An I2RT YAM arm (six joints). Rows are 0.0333 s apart.
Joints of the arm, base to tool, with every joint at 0 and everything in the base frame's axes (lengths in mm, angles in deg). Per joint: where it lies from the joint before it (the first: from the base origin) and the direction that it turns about. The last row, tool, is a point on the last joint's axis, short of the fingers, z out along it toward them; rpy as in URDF.
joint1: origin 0.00 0.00 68.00 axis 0 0 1
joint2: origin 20.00 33.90 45.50 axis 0 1 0
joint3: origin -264.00 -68.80 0.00 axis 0 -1 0
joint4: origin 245.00 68.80 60.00 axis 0 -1 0
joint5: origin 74.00 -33.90 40.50 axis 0 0 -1
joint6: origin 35.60 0.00 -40.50 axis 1 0 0
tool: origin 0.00 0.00 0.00 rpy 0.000 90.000 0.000
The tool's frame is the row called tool.
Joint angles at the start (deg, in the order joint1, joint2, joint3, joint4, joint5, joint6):
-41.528 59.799 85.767 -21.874 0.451 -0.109
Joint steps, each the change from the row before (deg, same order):
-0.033 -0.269 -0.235 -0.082 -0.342 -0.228
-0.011 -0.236 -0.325 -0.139 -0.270 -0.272
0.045 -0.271 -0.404 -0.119 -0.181 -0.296
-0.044 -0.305 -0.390 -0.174 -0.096 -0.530
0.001 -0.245 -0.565 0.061 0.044 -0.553
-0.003 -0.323 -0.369 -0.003 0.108 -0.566
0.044 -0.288 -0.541 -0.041 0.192 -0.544
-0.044 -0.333 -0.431 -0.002 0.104 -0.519
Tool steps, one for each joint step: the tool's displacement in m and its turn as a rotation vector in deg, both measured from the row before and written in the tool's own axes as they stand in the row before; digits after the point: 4 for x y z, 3 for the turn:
0.0005 0.0001 -0.0012 -0.309 0.047 -0.231
0.0012 0.0001 -0.0007 -0.261 0.226 -0.273
0.0015 0.0003 -0.0008 -0.229 0.249 -0.292
0.0014 -0.0001 -0.0010 -0.057 0.258 -0.531
0.0022 0.0000 -0.0002 0.035 0.260 -0.551
0.0010 0.0000 -0.0012 0.109 0.053 -0.566
0.0021 0.0001 -0.0005 0.133 0.301 -0.541
0.0013 -0.0001 -0.0011 0.142 0.108 -0.521

